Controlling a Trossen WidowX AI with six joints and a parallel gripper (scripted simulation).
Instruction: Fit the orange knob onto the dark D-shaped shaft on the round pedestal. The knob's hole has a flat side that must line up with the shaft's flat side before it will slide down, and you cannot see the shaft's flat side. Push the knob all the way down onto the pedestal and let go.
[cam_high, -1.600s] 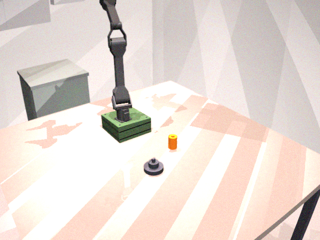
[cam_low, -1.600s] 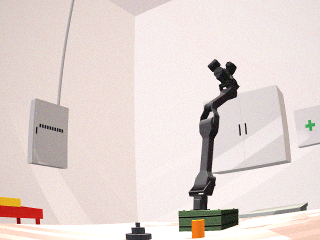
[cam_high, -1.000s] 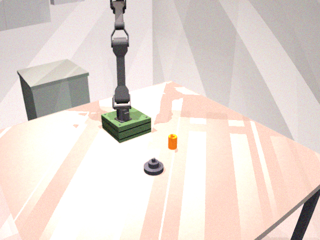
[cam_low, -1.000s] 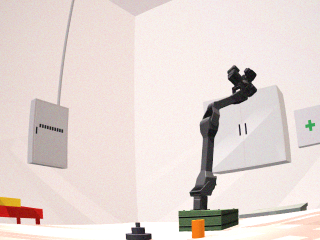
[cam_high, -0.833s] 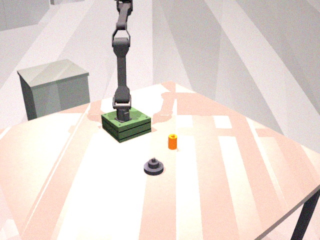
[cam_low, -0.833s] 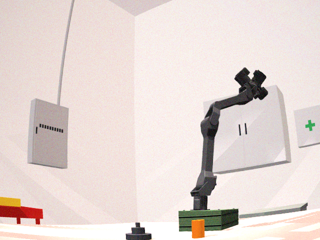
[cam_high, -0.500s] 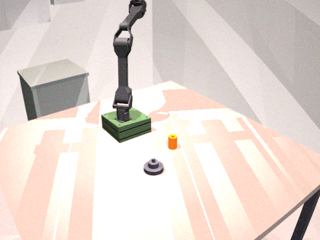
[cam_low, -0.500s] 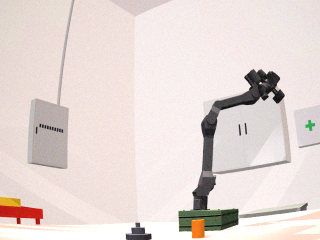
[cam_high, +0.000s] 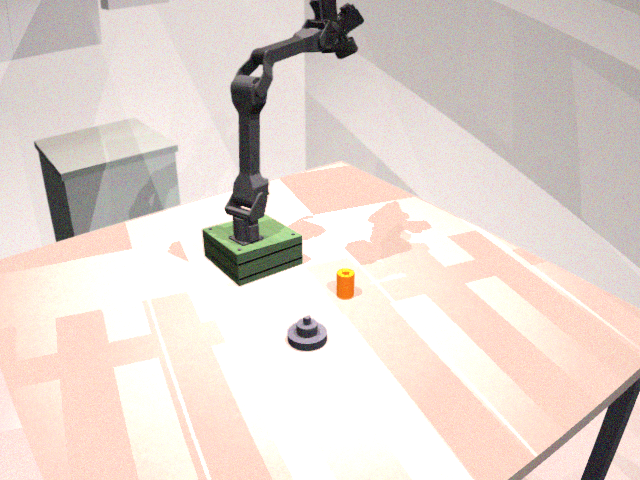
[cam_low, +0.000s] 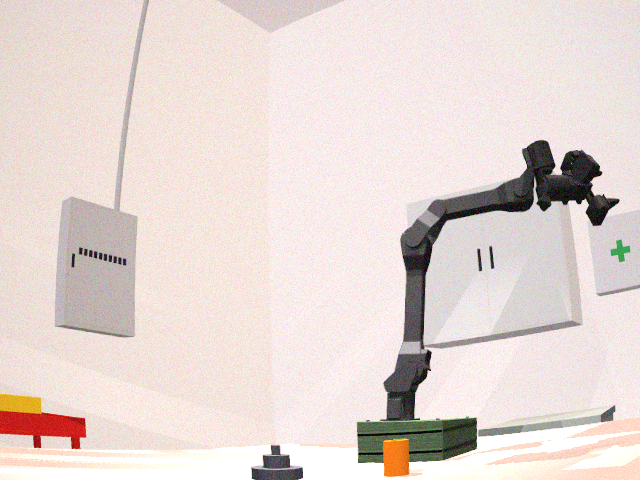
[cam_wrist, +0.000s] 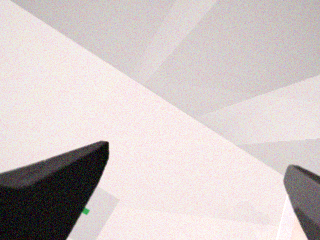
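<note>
The orange knob lies 52 cm below my gripper tip, 44 cm ahead of it and 40 cm to the right of it. Round my gripper tip: pedestal 58 cm to the right, 52 cm below, 51 cm ahead.
</note>
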